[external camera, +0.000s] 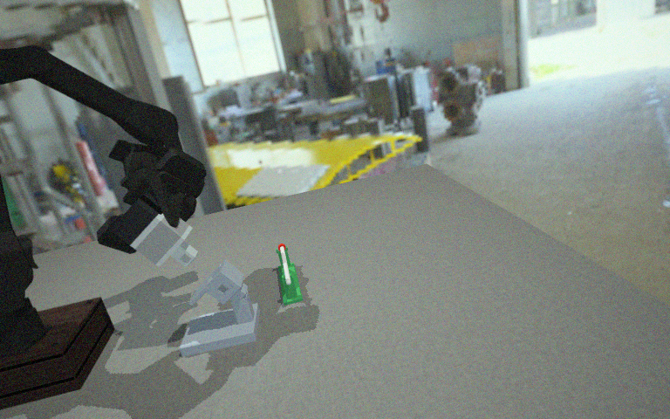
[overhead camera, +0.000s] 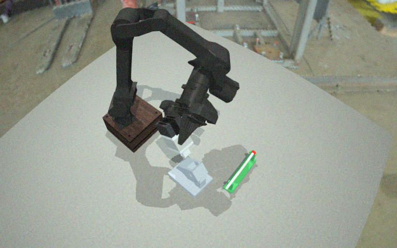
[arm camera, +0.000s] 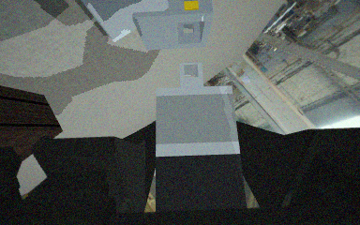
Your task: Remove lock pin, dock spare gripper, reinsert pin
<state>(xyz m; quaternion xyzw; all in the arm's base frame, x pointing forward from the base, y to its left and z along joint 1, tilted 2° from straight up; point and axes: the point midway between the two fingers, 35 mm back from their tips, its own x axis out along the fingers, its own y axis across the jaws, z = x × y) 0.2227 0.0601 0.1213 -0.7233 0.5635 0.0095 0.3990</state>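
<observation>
The green strip lies 15 cm below my gripper tip, 14 cm to the left of it and 13 cm ahead of it. The rest, counted from my gripper tip: socket: 12 cm below, 5 cm ahead, 2 cm to the left; then spare gripper: 1 cm to the left.
</observation>
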